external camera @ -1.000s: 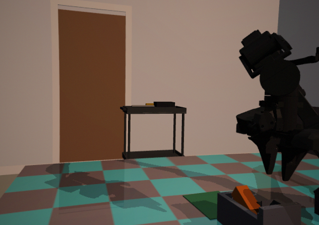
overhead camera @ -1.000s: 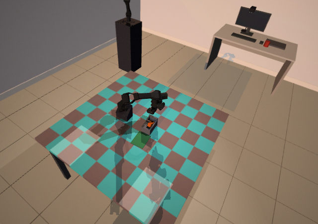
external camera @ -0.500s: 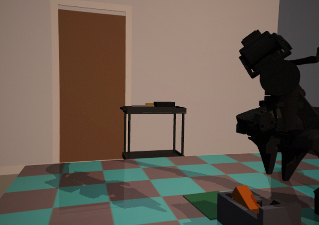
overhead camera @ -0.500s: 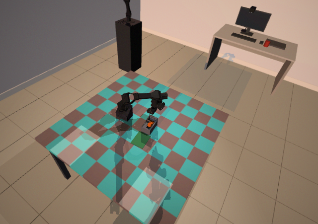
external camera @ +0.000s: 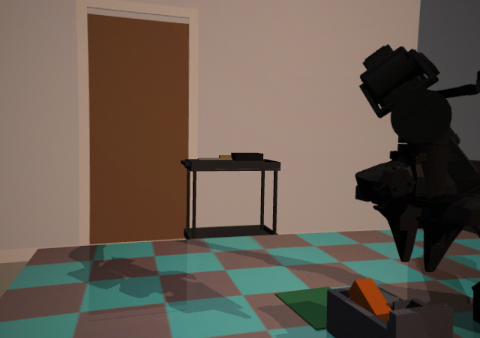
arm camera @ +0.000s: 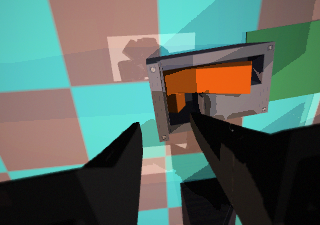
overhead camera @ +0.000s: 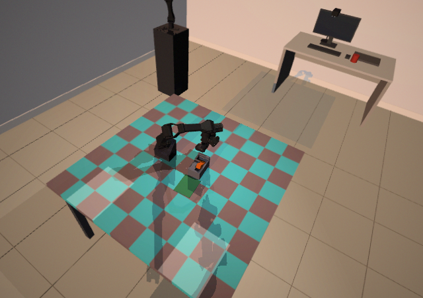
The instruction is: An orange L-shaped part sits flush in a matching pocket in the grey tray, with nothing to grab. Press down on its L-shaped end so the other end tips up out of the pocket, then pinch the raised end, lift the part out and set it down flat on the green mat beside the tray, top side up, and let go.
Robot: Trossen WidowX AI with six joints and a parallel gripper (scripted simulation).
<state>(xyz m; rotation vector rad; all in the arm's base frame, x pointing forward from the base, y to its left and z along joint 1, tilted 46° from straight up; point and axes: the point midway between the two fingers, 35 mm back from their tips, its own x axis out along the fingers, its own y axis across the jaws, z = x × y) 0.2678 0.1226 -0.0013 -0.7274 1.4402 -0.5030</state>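
The orange L-shaped part lies 100 mm below my gripper tip and 50 mm to the right of it. The rest, counted from my gripper tip: green mat: 220 mm to the right, 160 mm below, 20 mm ahead.
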